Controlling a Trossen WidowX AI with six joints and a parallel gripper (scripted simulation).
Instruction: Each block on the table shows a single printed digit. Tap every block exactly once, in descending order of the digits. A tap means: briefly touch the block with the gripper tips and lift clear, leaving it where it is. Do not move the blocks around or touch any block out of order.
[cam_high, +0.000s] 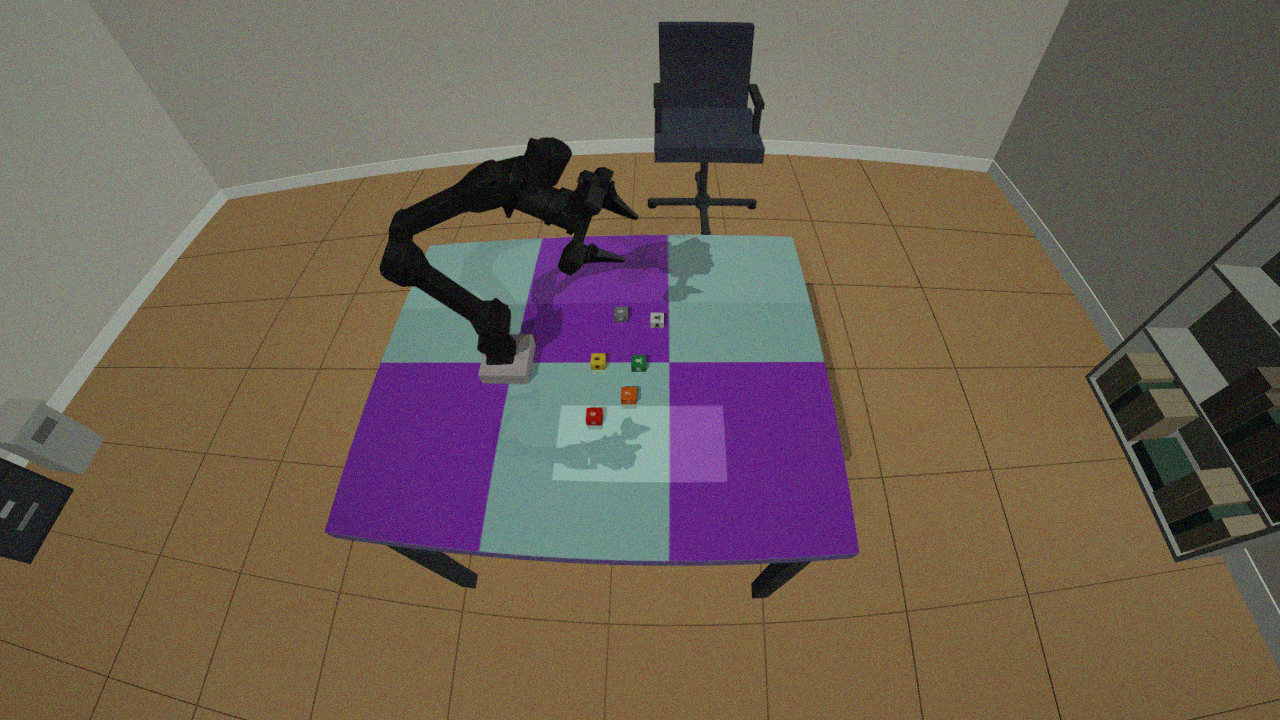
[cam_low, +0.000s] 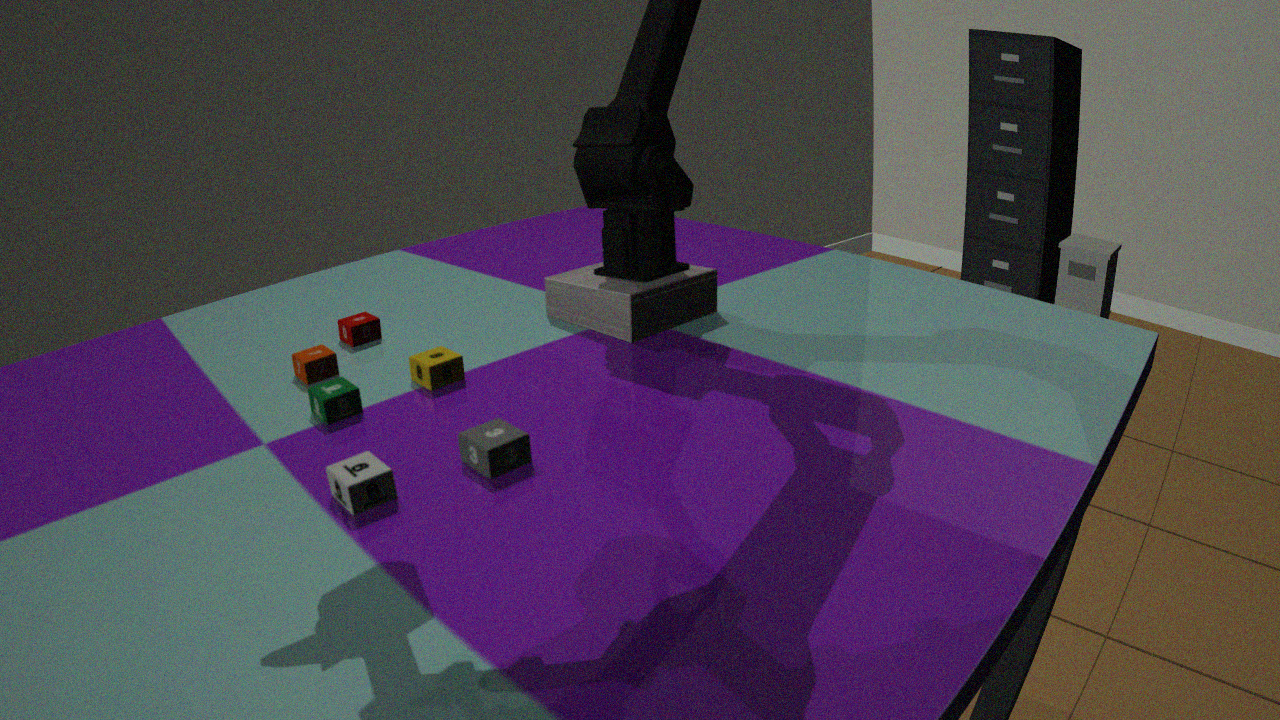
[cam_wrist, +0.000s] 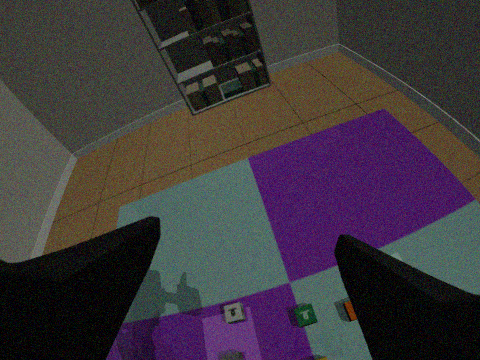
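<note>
The green block lies 10 mm to the right of my gripper tip and 350 mm below it. Also, from my gripper tip: white block (40 mm ahead, 120 mm to the left, 350 mm below); then yellow 8 block (90 mm behind, 350 mm below); then orange 7 block (30 mm behind, 90 mm to the right, 350 mm below).
</note>
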